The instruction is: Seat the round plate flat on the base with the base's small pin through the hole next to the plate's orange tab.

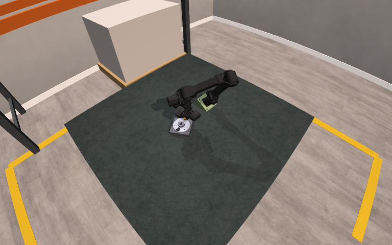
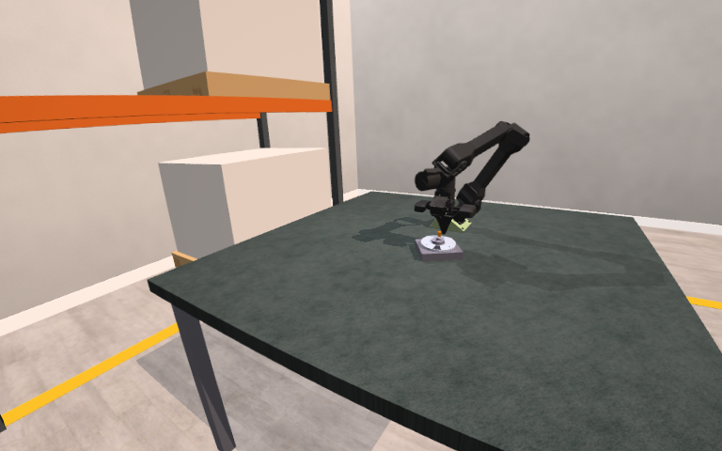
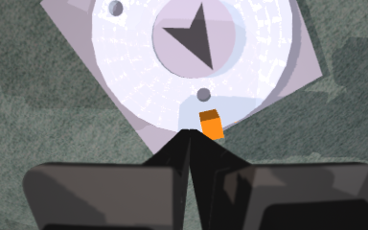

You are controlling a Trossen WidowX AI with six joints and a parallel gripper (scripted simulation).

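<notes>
My hand is 50 mm short of the round hub and 40 mm above it. The rest, counted from my hand: round white plate (50 mm ahead, 40 mm below).
</notes>
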